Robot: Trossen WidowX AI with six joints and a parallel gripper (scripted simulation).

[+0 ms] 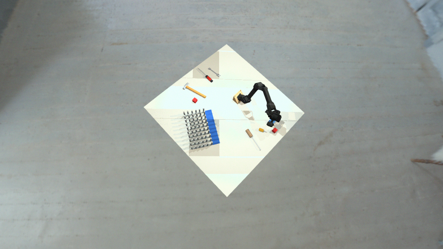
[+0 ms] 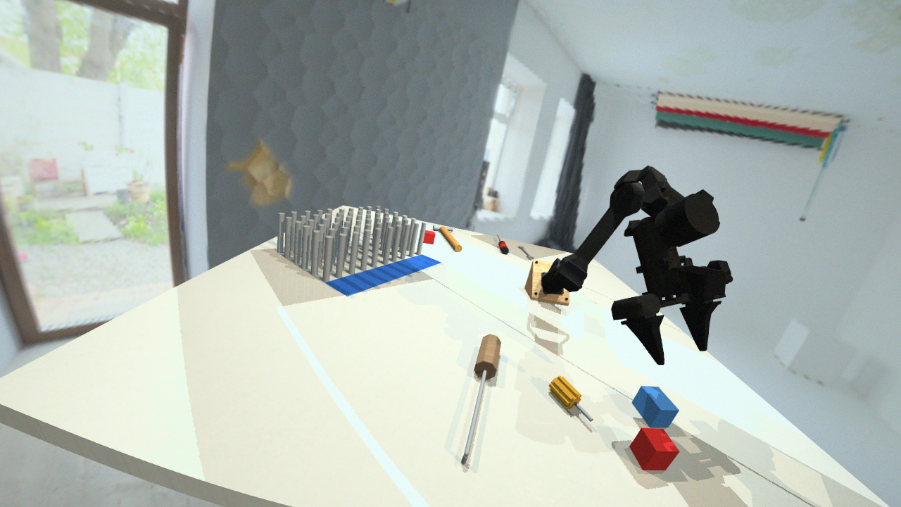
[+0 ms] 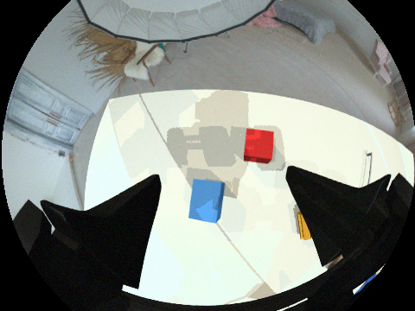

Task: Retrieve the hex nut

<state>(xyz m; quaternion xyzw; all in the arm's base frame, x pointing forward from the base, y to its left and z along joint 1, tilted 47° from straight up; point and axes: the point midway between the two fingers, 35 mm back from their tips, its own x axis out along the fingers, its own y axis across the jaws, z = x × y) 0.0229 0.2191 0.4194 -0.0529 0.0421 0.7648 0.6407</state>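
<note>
The hook tool is 27 cm ahead of my gripper tip, 13 cm below it and 5 cm to the right of it. Round my gripper tip: blue taped strip 50 cm to the right, 43 cm ahead, 14 cm below; yellow-handled screwdriver 13 cm below, 12 cm ahead, 6 cm to the right; blue cube 12 cm below, 4 cm behind, 3 cm to the right.
</note>
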